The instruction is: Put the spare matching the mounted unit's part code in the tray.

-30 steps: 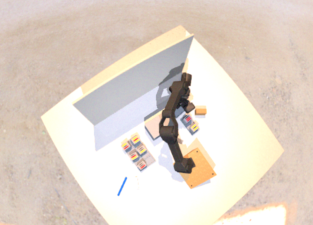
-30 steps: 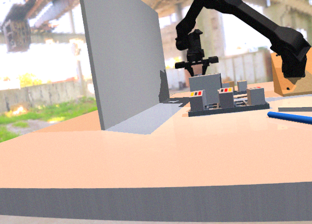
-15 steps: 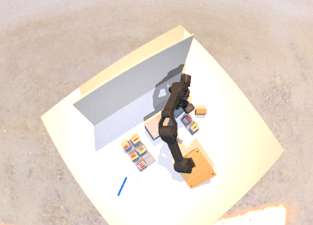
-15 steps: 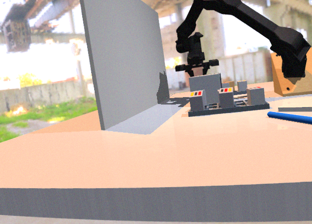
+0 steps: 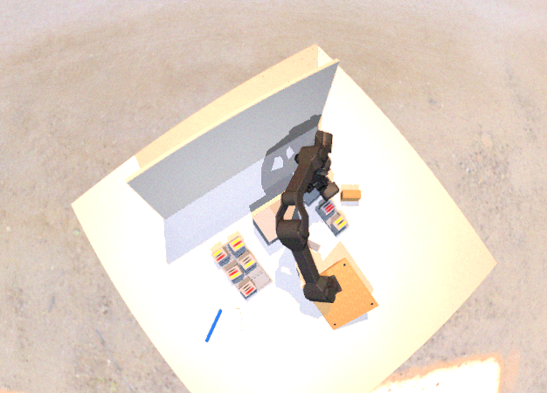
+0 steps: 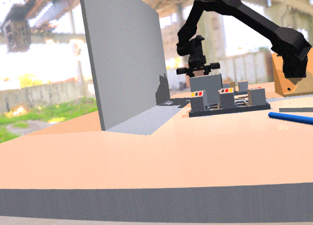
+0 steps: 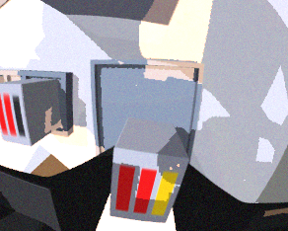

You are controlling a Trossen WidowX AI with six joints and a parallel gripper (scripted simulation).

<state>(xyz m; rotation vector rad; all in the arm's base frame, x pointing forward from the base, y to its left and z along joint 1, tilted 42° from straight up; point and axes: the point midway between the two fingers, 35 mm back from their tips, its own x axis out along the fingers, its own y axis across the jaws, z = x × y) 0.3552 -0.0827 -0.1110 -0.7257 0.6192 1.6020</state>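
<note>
My gripper tip is 2 cm below the grey spare. The rest, counted from my gripper tip: mounted unit: 18 cm to the left, 7 cm behind, 1 cm above; then tray: 4 cm below; then tan block: 11 cm behind, 10 cm to the right, 2 cm below.
</note>
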